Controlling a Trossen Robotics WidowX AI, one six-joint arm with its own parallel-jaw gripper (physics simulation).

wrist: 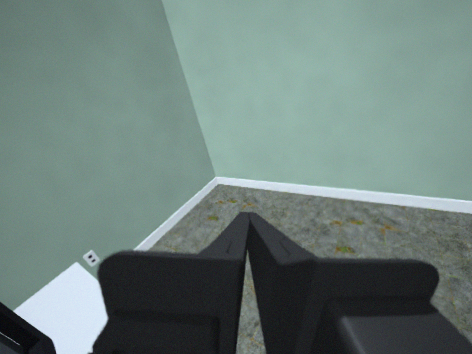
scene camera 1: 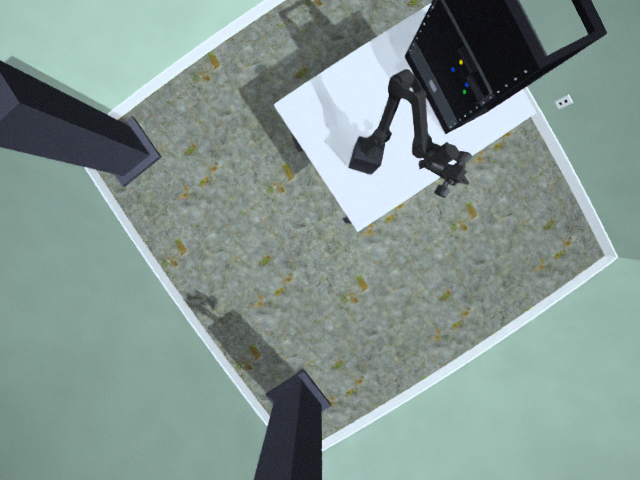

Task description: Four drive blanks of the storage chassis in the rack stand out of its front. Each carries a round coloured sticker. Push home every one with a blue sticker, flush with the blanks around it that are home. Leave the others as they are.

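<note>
The dark rack (scene camera 1: 574, 50) stands at the upper right of the scene view. On the dark chassis front inside it show a yellow sticker (scene camera 1: 460, 62), a blue sticker (scene camera 1: 452, 69), a second blue sticker (scene camera 1: 466, 84) and a green sticker (scene camera 1: 464, 91). The blanks under them are too dark and small to tell how far each stands out. My gripper (scene camera 1: 466, 180) (wrist: 246, 219) is shut and empty, fingertips together. It is outside the rack, past its lower corner, over the table's edge, and points away from the stickers. The stickers do not show in the wrist view.
The white table (scene camera 1: 392, 191) (wrist: 62, 305) carries the arm's base (scene camera 1: 366, 157) and the rack. A black edge (wrist: 22, 332) shows at the wrist view's lower left. Two dark pillars (scene camera 1: 67, 126) (scene camera 1: 294, 428) stand at the left and bottom. A wall socket (scene camera 1: 564, 101) (wrist: 91, 258) is beyond the table.
</note>
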